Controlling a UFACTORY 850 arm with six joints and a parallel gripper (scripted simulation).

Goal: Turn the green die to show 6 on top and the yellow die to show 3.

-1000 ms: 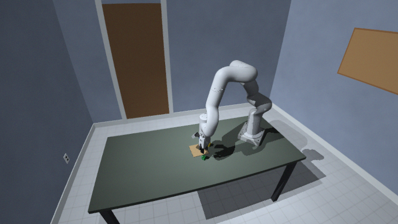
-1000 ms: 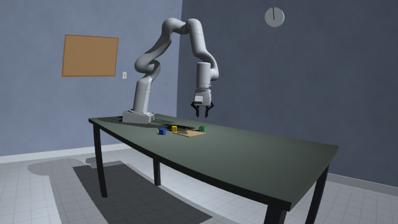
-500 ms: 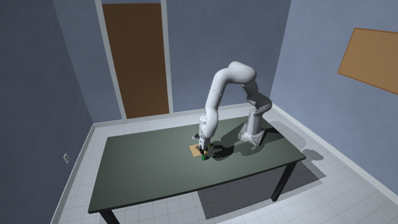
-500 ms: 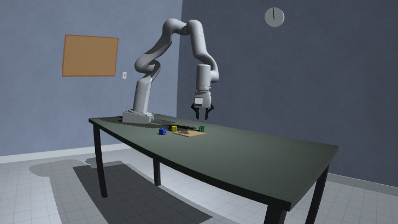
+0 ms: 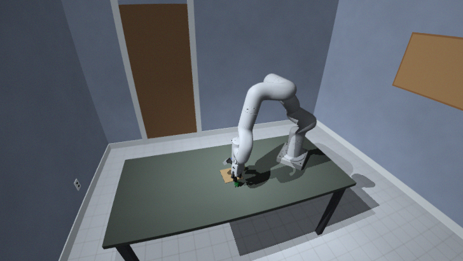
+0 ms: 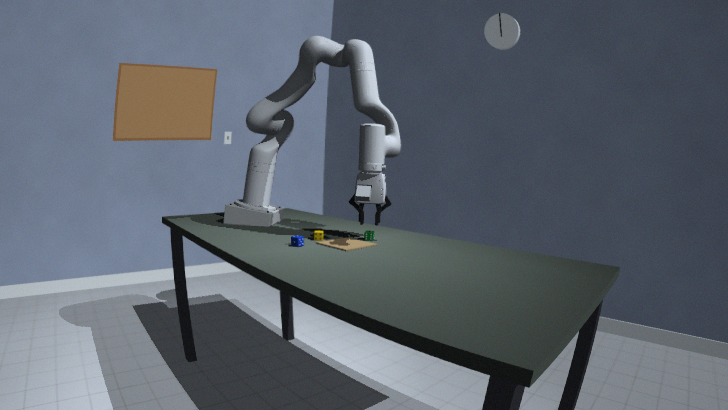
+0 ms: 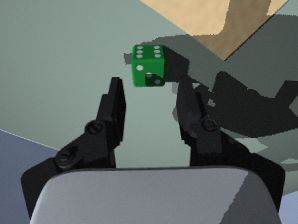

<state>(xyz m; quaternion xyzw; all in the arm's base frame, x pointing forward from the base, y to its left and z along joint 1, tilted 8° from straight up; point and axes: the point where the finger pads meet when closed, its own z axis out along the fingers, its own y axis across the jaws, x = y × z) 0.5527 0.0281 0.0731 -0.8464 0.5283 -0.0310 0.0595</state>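
Right now my hand is 60 mm above the green die. The rest, counted from my hand: tan mat 10 mm behind, 110 mm to the right, 70 mm below; then yellow die 120 mm behind, 120 mm to the right, 60 mm below; then blue die 100 mm behind, 240 mm to the right, 60 mm below.
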